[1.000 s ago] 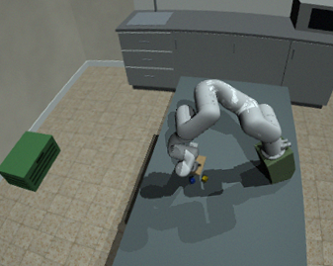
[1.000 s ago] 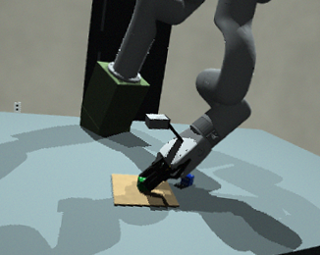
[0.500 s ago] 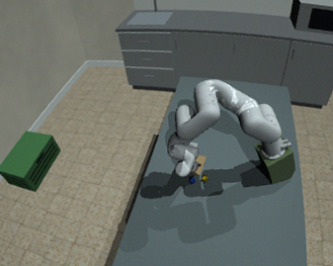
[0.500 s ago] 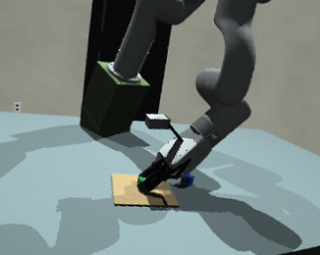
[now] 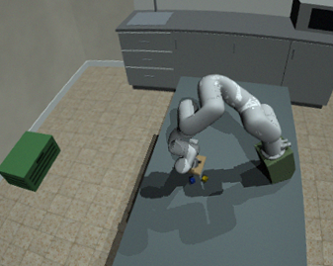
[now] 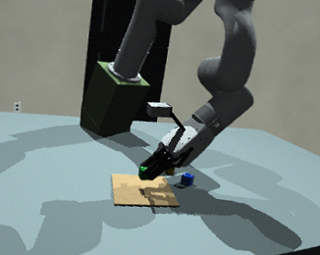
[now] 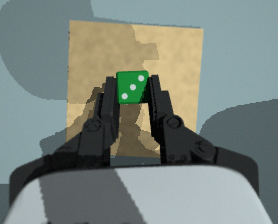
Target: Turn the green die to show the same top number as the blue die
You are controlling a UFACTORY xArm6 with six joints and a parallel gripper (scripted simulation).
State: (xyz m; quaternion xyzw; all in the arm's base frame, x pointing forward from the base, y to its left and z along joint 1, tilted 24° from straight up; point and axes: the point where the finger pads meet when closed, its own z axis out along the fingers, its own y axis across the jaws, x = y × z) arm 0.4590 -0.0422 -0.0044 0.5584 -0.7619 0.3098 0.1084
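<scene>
The tan mat lies 6 cm below my hand and 2 cm to the right of it. Also, from my hand: green die (2 cm to the right, 2 cm below); yellow die (10 cm to the left, 8 cm behind, 5 cm below); blue die (11 cm to the left, 5 cm below, 1 cm behind).
</scene>
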